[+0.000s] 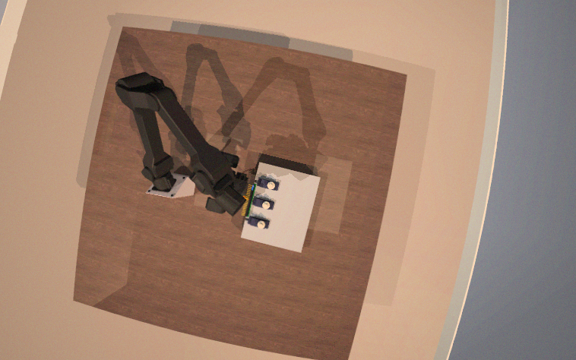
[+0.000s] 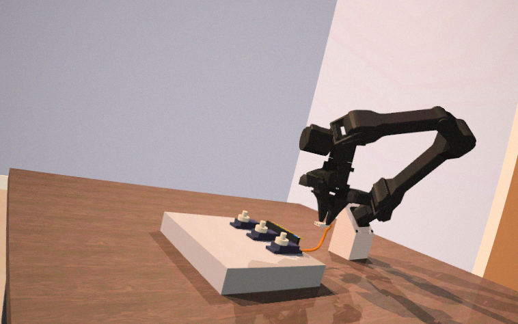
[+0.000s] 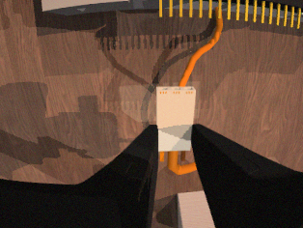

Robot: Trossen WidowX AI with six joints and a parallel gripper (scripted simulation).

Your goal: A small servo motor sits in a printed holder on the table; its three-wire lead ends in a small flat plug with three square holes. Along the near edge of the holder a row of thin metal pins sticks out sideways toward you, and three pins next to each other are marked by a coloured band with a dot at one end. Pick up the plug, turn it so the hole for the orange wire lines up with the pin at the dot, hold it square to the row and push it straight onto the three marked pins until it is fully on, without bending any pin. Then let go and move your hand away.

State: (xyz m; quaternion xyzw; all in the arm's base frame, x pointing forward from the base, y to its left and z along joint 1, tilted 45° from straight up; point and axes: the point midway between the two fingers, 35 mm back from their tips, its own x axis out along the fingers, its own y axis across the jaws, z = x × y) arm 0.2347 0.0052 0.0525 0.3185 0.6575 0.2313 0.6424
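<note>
Now: gripper tip 80 mm short of the blue band, 30 mm above it and 10 mm to the left of it. Round my gripper tip: holder (230 mm ahead, 80 mm to the right, 80 mm below).
</note>
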